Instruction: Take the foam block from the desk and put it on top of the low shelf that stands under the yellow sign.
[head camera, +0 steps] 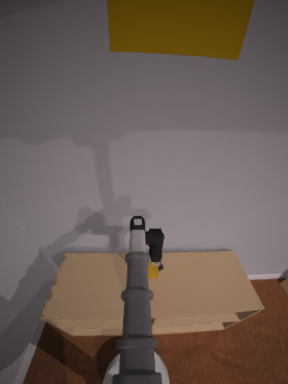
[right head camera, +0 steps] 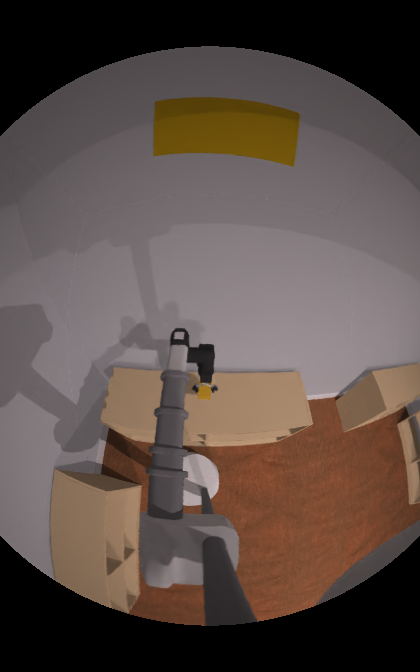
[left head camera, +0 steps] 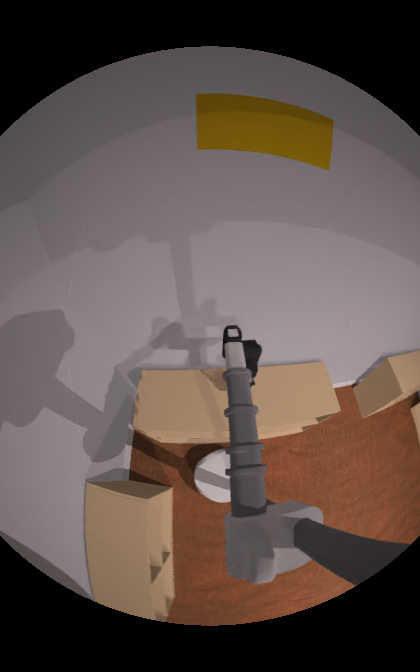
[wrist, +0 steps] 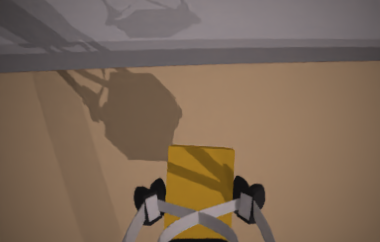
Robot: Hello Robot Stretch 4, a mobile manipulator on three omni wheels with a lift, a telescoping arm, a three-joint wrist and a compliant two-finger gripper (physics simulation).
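Frame: origin at the robot's base, x ahead, y left, z up, level; centimetres.
Seen in the pictures: gripper, fingertip midpoint: [head camera: 152, 269] [wrist: 198, 191].
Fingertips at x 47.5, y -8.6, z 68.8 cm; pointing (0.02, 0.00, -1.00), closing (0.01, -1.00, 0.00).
Pixels of each thing's middle, then the offset from my fingertips to it. Level surfaces: height alone.
- yellow foam block at the middle of its body: [wrist: 199, 192] [head camera: 152, 268] dx +0.1, dy +0.0, dz +1.1 cm
- low shelf's top at its surface level: dz -10.5 cm
- yellow sign at the middle of its body: [head camera: 180, 8] dx +21.3, dy -2.5, dz +103.5 cm
The yellow foam block [head camera: 153, 271] [right head camera: 204, 393] [wrist: 200, 182] is between the two fingers of my gripper [head camera: 155, 265] [right head camera: 205, 388] [wrist: 198, 191], which is shut on it. Block and gripper are over the middle part of the low shelf's top [head camera: 200, 285] [left head camera: 300, 395] [right head camera: 260, 400] [wrist: 300, 125]. The height of the gap under the block is hard to tell. The yellow sign [head camera: 177, 27] [left head camera: 262, 127] [right head camera: 225, 130] is on the wall above this shelf. In the left head view the arm and wrist hide the block. The desk does not show.
The wall [head camera: 215, 190] [wrist: 280, 20] rises behind the shelf's back edge. A second shelf unit [left head camera: 117, 540] [right head camera: 77, 530] stands at the near left, another [left head camera: 370, 395] [right head camera: 360, 405] to the right. My white round base [left head camera: 212, 475] [right head camera: 200, 480] is close before the low shelf.
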